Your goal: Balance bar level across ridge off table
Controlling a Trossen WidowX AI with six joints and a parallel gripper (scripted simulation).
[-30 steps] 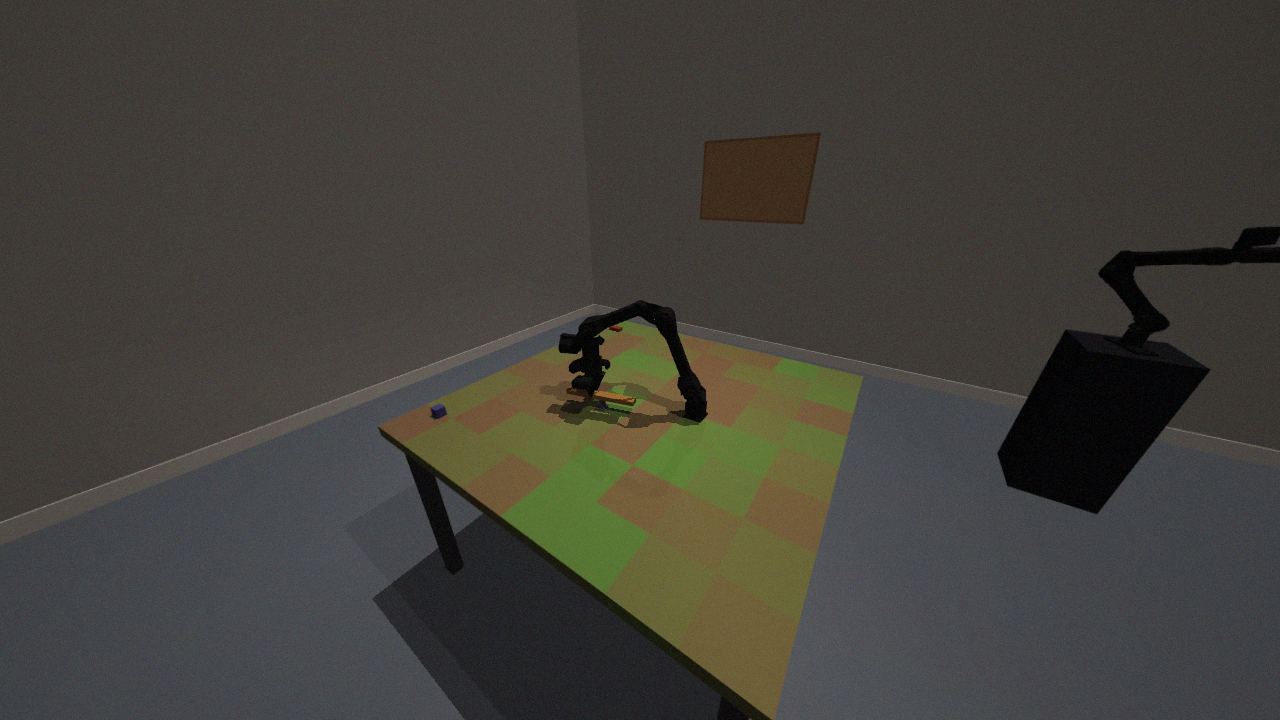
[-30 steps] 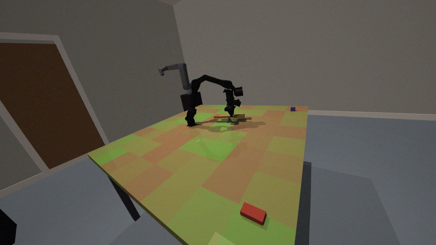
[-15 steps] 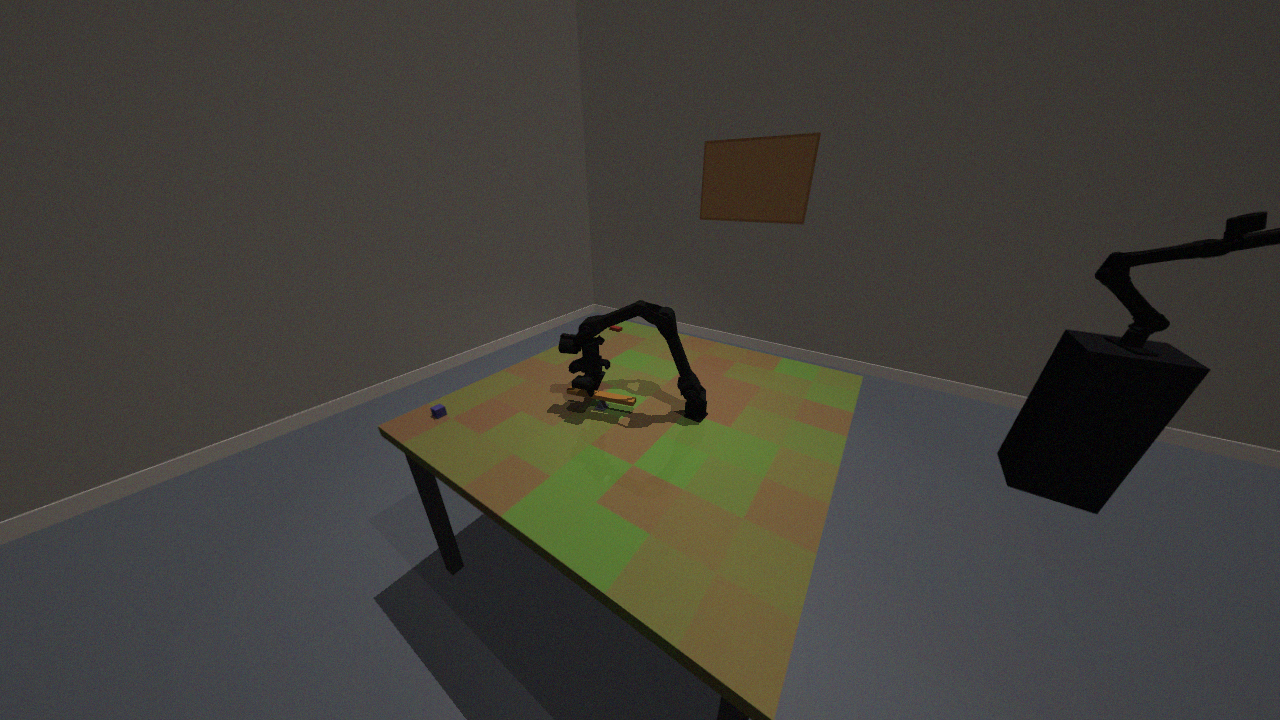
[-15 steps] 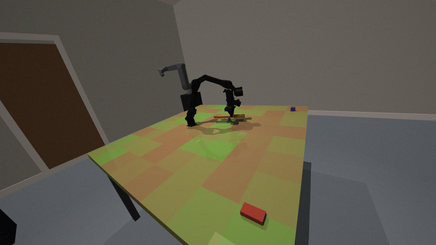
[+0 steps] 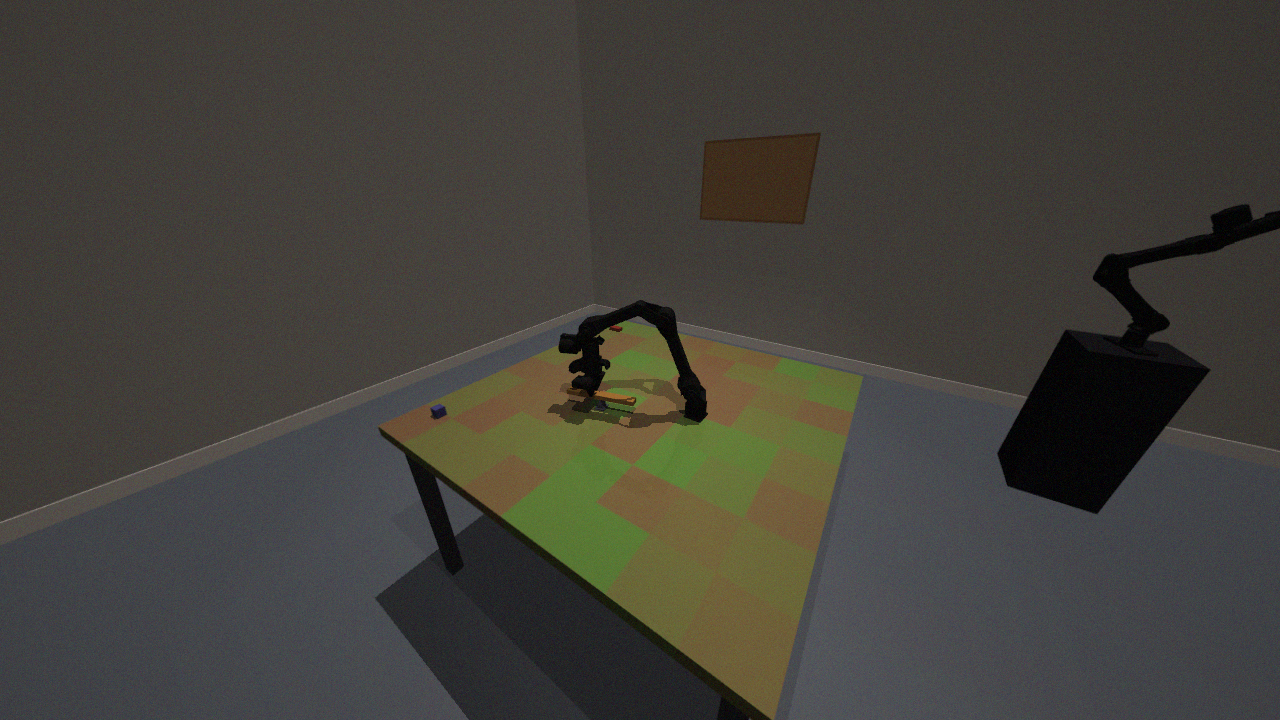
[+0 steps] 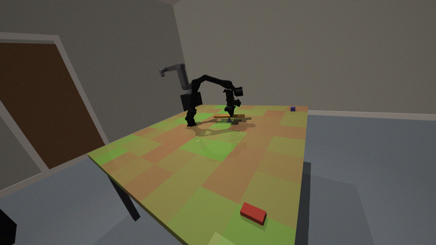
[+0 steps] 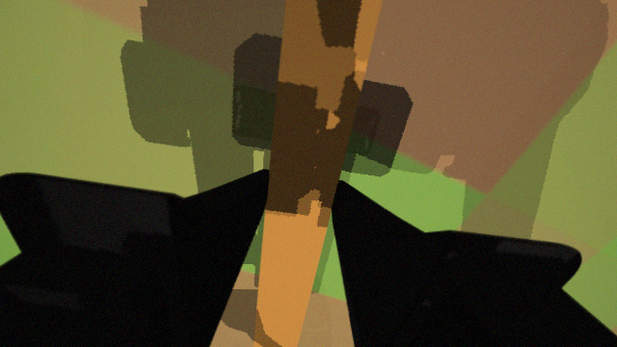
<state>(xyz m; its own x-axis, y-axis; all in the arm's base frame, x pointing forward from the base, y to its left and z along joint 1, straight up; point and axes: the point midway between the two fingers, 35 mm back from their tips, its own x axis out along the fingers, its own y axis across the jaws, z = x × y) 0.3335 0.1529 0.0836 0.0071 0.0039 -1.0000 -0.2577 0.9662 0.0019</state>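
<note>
Now: gripper tip 30 mm past the orange bar and 10 mm to the left of it. The rest, counted from my gripper tip: red block 650 mm to the right, 410 mm ahead, 40 mm below; blue cube 410 mm ahead, 350 mm to the left, 30 mm below.
</note>
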